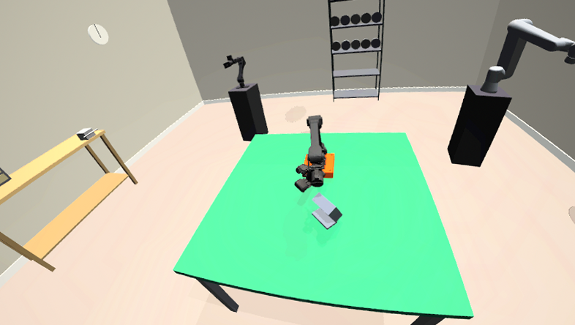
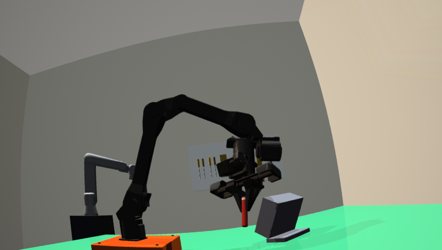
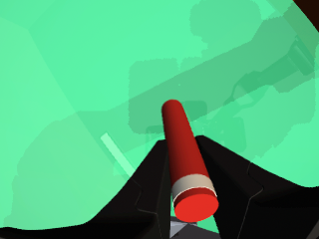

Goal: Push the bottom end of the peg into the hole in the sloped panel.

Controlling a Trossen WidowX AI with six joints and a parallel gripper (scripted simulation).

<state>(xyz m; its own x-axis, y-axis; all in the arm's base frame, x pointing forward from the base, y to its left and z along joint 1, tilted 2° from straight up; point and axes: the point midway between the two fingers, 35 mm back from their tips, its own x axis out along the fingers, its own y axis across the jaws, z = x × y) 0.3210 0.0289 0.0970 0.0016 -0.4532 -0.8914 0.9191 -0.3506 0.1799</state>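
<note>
Now: gripper tip 14 cm to the right of the grey sloped panel, 7 cm short of it and 3 cm above it. Also, from my gripper tip: red round peg (2 cm above, 1 cm to the left).
</note>
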